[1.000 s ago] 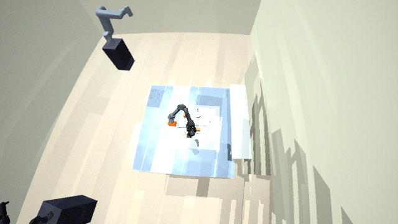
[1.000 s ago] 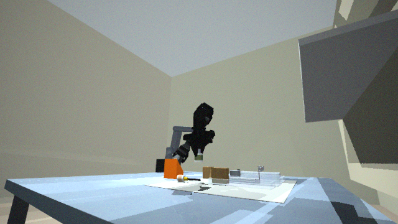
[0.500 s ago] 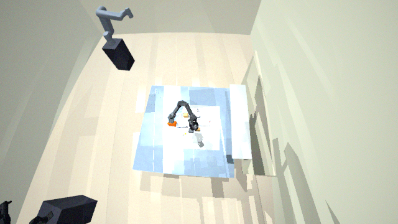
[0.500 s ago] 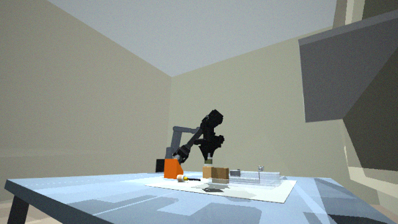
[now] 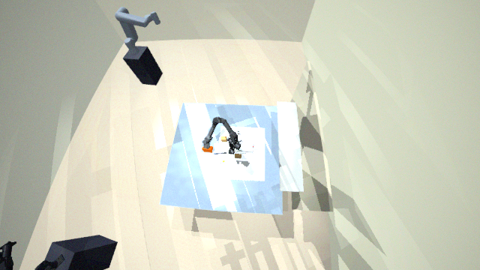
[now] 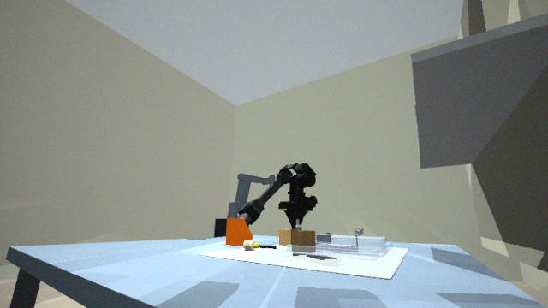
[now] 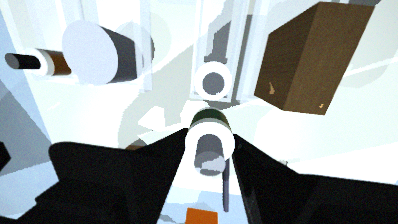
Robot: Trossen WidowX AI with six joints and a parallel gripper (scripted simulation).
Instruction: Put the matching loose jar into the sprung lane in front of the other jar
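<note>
Now: gripper tip 80 mm short of the brown box, 70 mm to the left of it and 40 mm above it. From my gripper tip the other things lie so: pusher plate (150 mm ahead, 50 mm to the left, 30 mm below); clear lane (190 mm ahead, 50 mm to the left, 60 mm below); grey cylinder (50 mm ahead, 140 mm to the left, 50 mm below).
</note>
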